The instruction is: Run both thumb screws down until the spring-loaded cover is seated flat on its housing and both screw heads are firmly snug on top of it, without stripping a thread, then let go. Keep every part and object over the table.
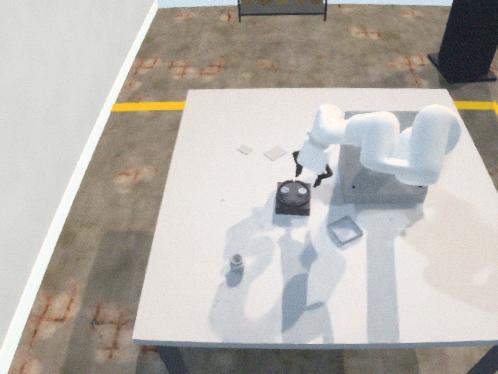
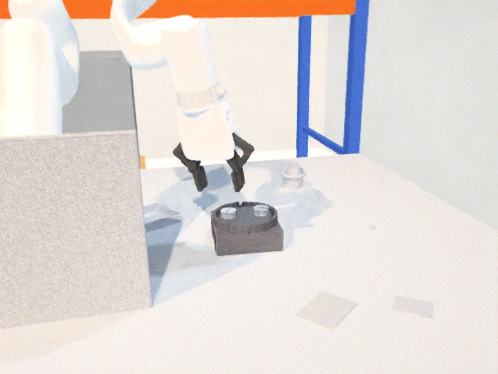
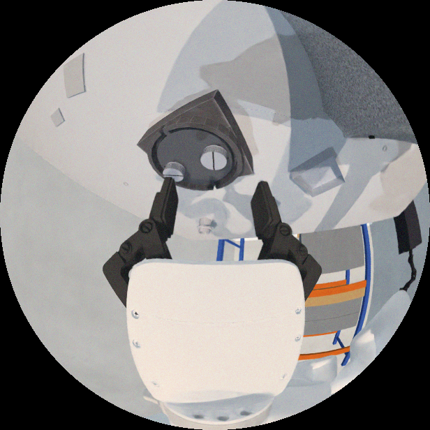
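Seen in the pictures: gripper, fingertip midpoint: (image 1: 306, 180) (image 2: 221, 188); arm's base, link origin: (image 2: 28, 188).
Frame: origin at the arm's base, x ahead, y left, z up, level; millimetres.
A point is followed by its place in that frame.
The dark square housing (image 1: 292, 211) @(x 377, y 111, z -150 mm) (image 2: 250, 243) @(x 351, y -11, z -150 mm) (image 3: 200, 111) stands on the table with the round dark cover (image 1: 294, 199) @(x 366, y 83, z -119 mm) (image 2: 245, 218) @(x 359, y 34, z -119 mm) (image 3: 186, 145) inside its ring. The base-side thumb screw (image 1: 302, 191) @(x 333, y 60, z -106 mm) (image 2: 228, 213) @(x 328, y 43, z -107 mm) (image 3: 213, 159) and the far thumb screw (image 1: 285, 190) @(x 393, y 47, z -106 mm) (image 2: 261, 210) @(x 390, y 30, z -106 mm) (image 3: 173, 172) are silver, slotted and upright. Both heads look low on the cover; whether they are snug, or the cover fully flat, cannot be told. My gripper (image 1: 307, 180) @(x 318, y 52, z -59 mm) (image 2: 220, 190) @(x 318, y 52, z -59 mm) (image 3: 215, 189) is open and empty, above and beside the housing, apart from both screws.
A shallow square tray (image 1: 352, 239) @(x 192, y 255, z -162 mm) lies near the robot's grey base block (image 1: 385, 195) @(x 31, y 104, z -127 mm) (image 2: 70, 225) @(x 53, y -111, z -25 mm). A small round fitting (image 1: 237, 262) @(x 592, y 291, z -167 mm) (image 2: 293, 177) @(x 579, y 283, z -137 mm) (image 3: 205, 225) stands beyond the housing. Two flat tiles, the larger (image 1: 275, 153) @(x 390, y -221, z -167 mm) (image 2: 327, 310) @(x 388, y -231, z -167 mm) and the smaller (image 1: 244, 149) @(x 515, y -265, z -167 mm) (image 2: 413, 306) @(x 510, y -268, z -167 mm), lie on the table.
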